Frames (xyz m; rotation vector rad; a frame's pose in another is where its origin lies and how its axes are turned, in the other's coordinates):
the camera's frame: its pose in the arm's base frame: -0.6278 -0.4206 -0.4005 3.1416 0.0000 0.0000
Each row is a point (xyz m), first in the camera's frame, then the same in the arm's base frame.
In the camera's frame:
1: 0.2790 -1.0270 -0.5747
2: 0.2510 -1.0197 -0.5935
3: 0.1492 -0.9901 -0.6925
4: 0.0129 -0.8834 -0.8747
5: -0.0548 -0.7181 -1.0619
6: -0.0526 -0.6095 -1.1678
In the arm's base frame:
1: -0.3488 0.6064 0.1742
2: -0.3768 0.5991 0.1930
3: -0.4786 0.5695 0.2920
4: -0.6149 0.4628 0.4742
5: -0.6826 0.2975 0.6614
6: -0.6804 0.1889 0.7673

